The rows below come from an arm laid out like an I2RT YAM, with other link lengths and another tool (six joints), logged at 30 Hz.
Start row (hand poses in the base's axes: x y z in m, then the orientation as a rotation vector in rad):
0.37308 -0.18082 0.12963 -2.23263 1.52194 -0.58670
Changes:
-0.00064 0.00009 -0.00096 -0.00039 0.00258 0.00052
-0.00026 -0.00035 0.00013 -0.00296 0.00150 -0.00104
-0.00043 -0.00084 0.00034 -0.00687 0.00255 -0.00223
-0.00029 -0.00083 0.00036 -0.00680 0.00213 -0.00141
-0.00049 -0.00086 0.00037 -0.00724 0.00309 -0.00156
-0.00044 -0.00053 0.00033 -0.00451 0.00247 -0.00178
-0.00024 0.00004 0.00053 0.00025 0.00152 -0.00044
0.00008 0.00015 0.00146 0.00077 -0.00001 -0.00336
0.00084 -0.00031 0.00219 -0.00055 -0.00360 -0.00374
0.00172 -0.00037 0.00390 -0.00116 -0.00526 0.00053
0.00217 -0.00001 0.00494 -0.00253 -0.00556 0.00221
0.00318 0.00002 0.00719 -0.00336 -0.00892 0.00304
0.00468 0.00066 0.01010 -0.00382 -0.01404 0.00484
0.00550 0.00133 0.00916 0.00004 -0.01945 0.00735
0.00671 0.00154 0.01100 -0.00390 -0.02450 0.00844
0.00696 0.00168 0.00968 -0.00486 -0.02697 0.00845
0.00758 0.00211 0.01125 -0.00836 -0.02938 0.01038
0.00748 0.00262 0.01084 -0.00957 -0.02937 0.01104
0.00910 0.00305 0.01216 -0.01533 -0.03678 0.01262
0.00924 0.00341 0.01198 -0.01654 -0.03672 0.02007
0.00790 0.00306 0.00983 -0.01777 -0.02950 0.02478
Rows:
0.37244 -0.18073 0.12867 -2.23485 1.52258 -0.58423
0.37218 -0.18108 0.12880 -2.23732 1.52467 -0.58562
0.37175 -0.18192 0.12914 -2.24259 1.52884 -0.58975
0.37146 -0.18275 0.12950 -2.24806 1.53181 -0.59403
0.37097 -0.18361 0.12987 -2.25436 1.53543 -0.59776
0.37053 -0.18414 0.13020 -2.25812 1.53893 -0.59975
0.37029 -0.18410 0.13073 -2.25862 1.54017 -0.59807
0.37037 -0.18395 0.13219 -2.25590 1.54423 -0.59832
0.37121 -0.18426 0.13438 -2.25161 1.54710 -0.60359
0.37293 -0.18463 0.13828 -2.24944 1.54400 -0.60993
0.37510 -0.18464 0.14322 -2.24914 1.53875 -0.61734
0.37828 -0.18462 0.15041 -2.24778 1.53090 -0.62872
0.38296 -0.18396 0.16051 -2.24450 1.51841 -0.64522
0.38846 -0.18263 0.16967 -2.23627 1.50025 -0.66295
0.39517 -0.18109 0.18067 -2.22809 1.47829 -0.68881
0.40213 -0.17941 0.19035 -2.21869 1.45502 -0.71773
0.40971 -0.17730 0.20160 -2.21100 1.42796 -0.75120
0.41719 -0.17468 0.21244 -2.20412 1.39984 -0.78512
0.42629 -0.17163 0.22460 -2.19667 1.36547 -0.83041
0.43553 -0.16822 0.23658 -2.19308 1.32164 -0.87341
0.44343 -0.16516 0.24641 -2.19691 1.27496 -0.90802

